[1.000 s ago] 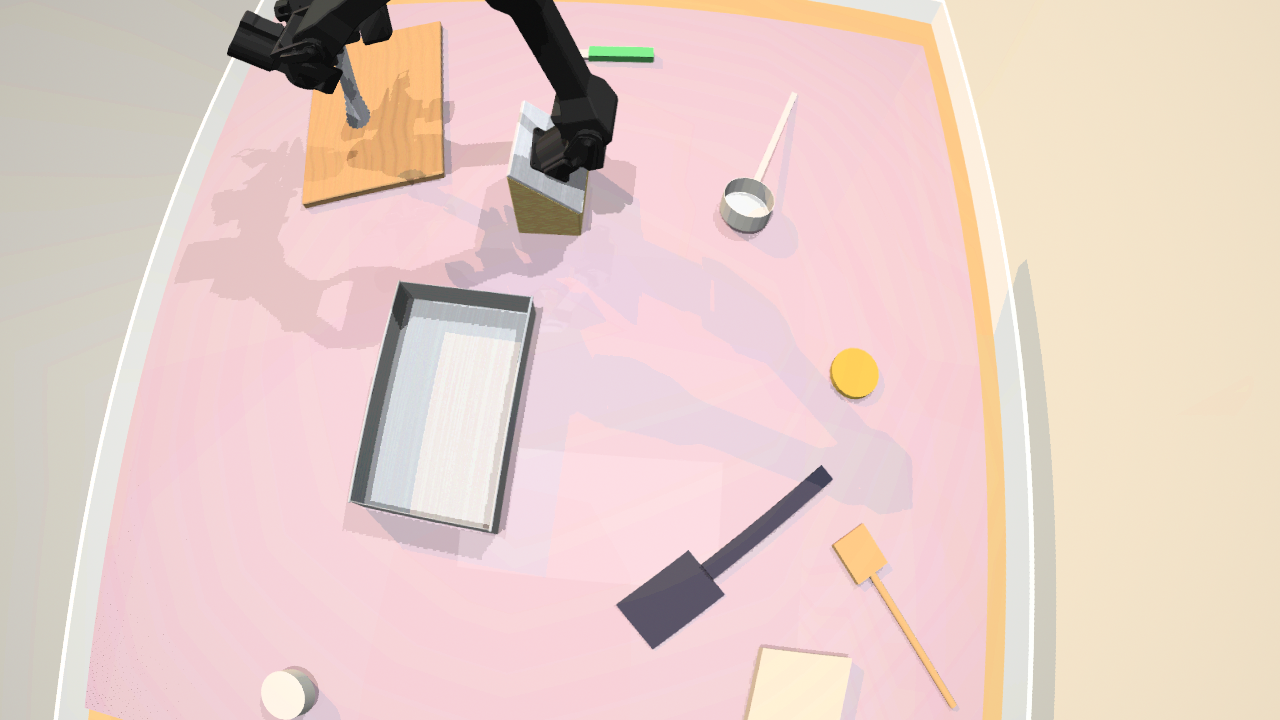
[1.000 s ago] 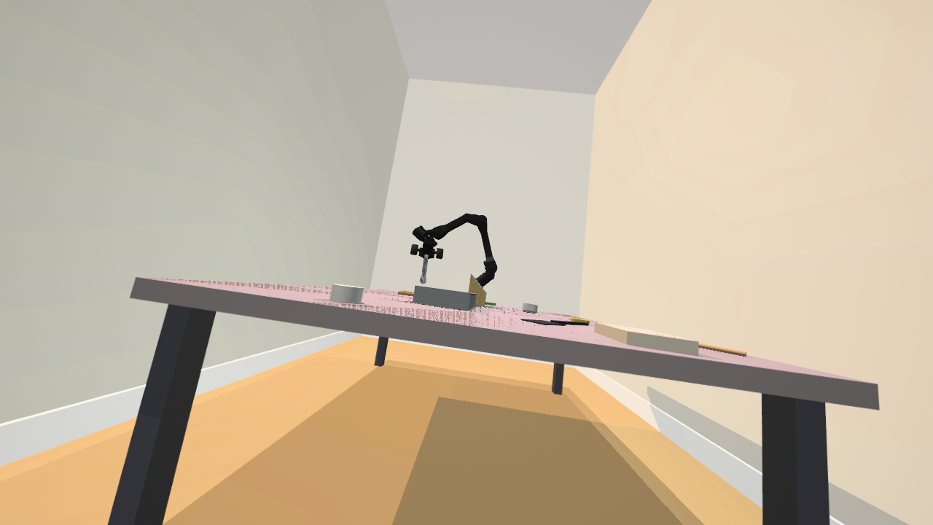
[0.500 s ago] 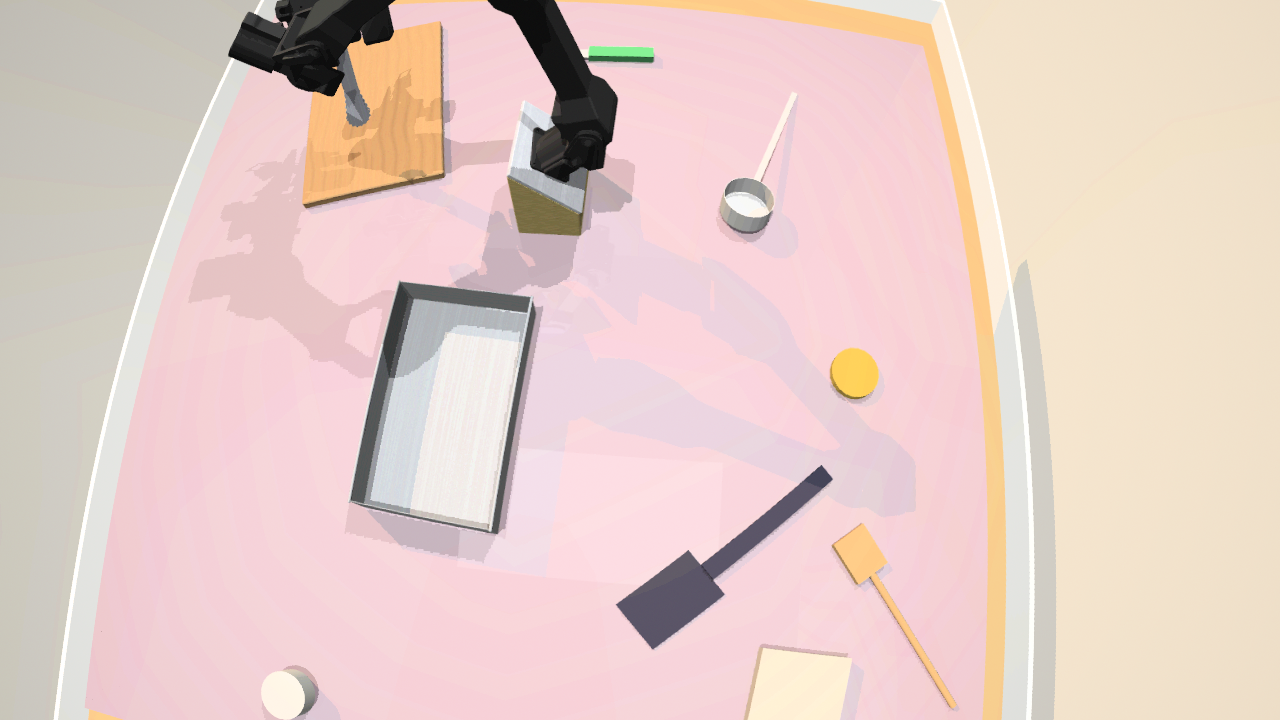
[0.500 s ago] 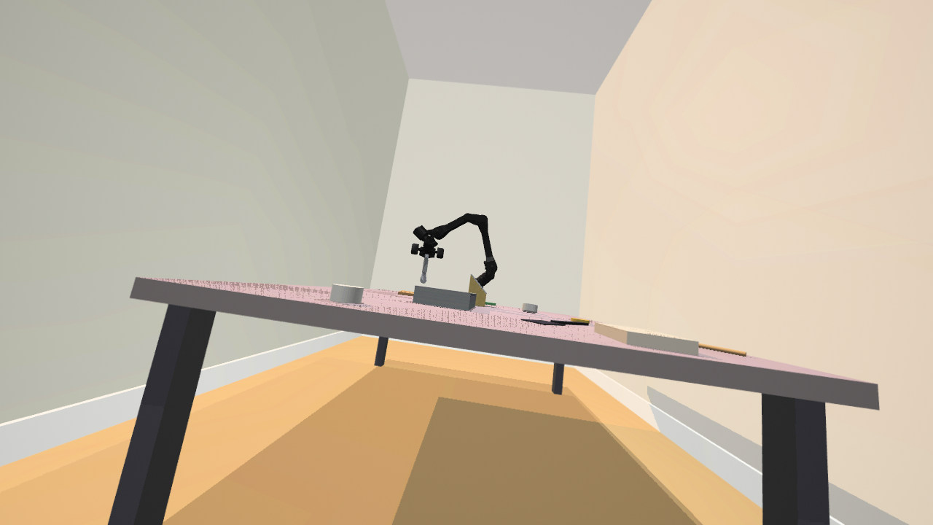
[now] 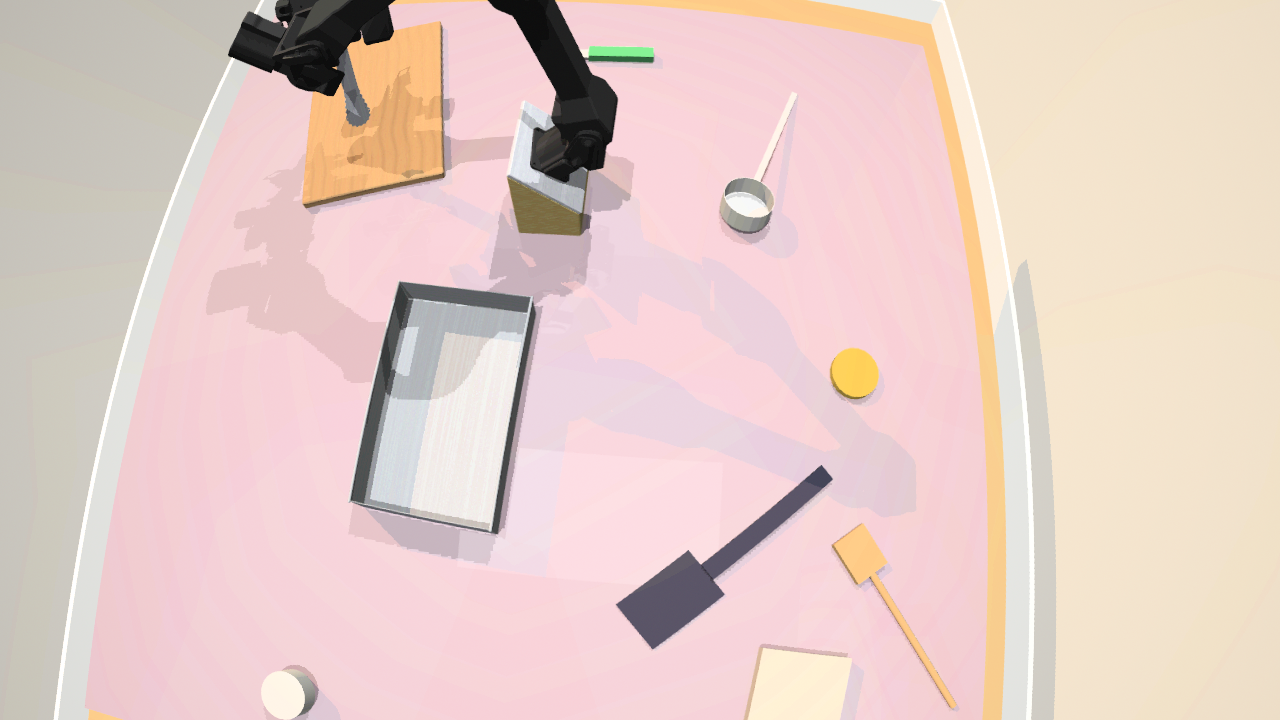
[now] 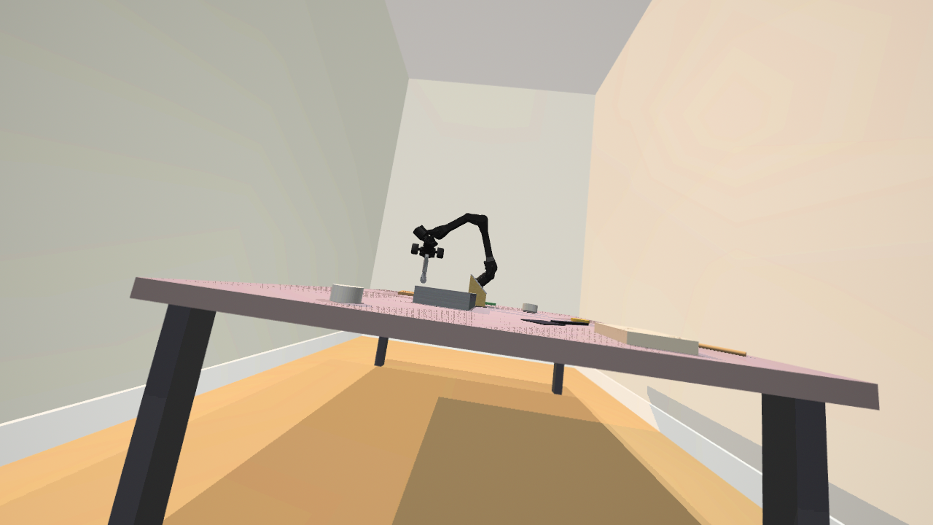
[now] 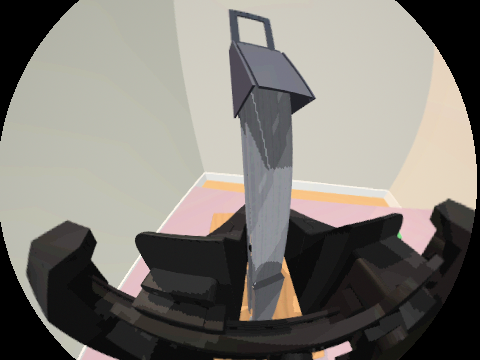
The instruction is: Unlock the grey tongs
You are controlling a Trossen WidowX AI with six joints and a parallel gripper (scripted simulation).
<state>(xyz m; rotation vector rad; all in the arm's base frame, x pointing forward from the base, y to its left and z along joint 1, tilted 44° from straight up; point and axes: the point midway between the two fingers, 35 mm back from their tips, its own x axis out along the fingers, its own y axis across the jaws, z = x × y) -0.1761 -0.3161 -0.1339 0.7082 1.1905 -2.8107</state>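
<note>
Right now the wooden board is 230 mm below my gripper tip. The rest, counted from my gripper tip: yellow disc: 740 mm to the left, 470 mm ahead, 230 mm below; green-handled tool: 370 mm to the left, 230 mm below, 100 mm behind; roasting tin: 520 mm ahead, 210 mm below, 200 mm to the left.
</note>
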